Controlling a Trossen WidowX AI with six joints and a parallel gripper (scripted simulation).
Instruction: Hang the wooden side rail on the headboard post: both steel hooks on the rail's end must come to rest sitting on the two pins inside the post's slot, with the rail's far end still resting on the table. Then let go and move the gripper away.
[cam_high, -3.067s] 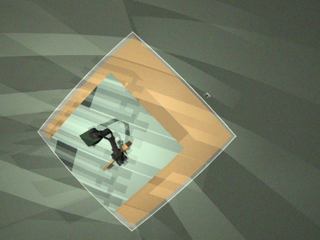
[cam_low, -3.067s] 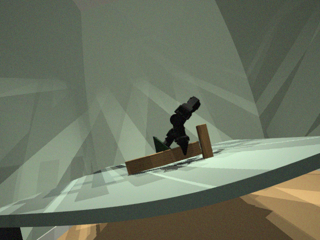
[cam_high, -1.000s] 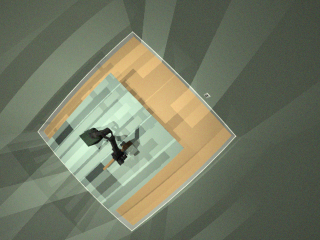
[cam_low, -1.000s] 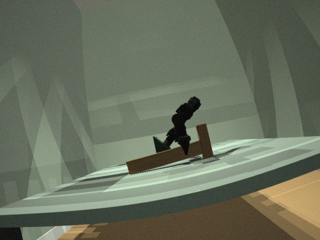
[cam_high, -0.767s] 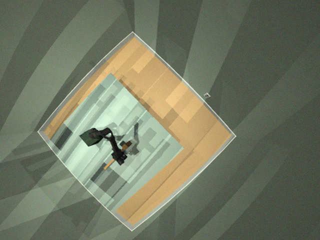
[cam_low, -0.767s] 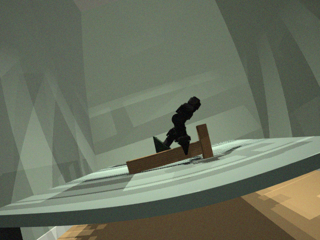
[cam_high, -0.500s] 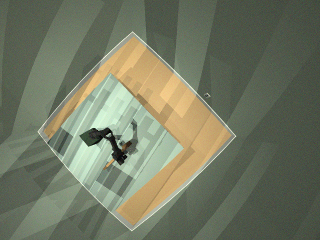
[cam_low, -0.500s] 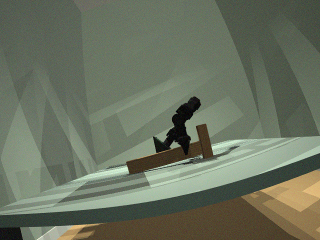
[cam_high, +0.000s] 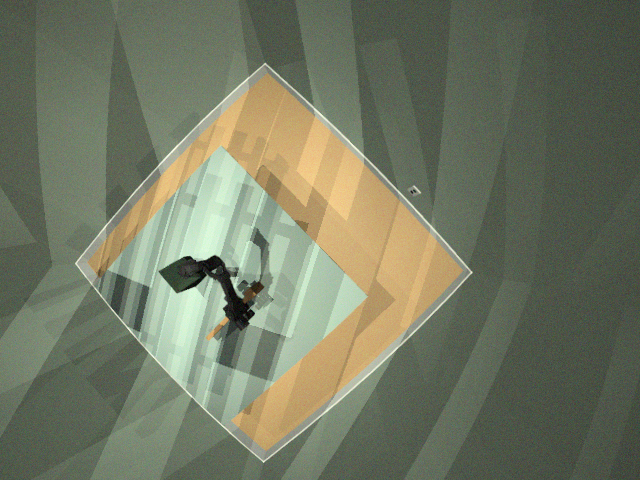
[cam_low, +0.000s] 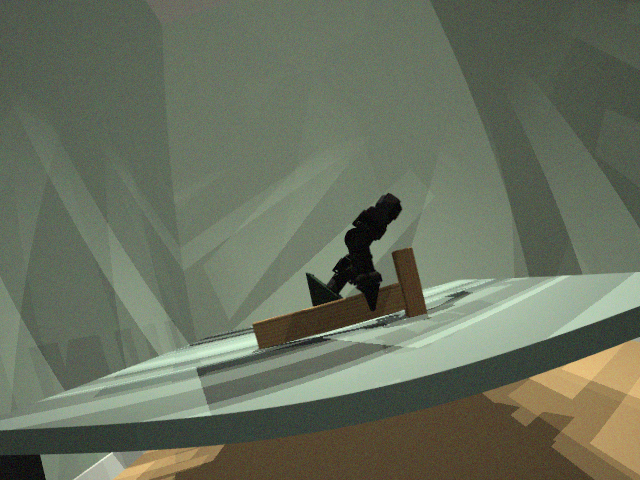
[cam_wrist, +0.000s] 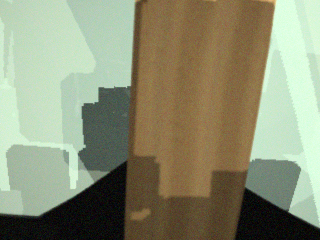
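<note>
My gripper tip is 11 cm to the right of the headboard post, 5 cm below it and 1 cm short of it.
</note>
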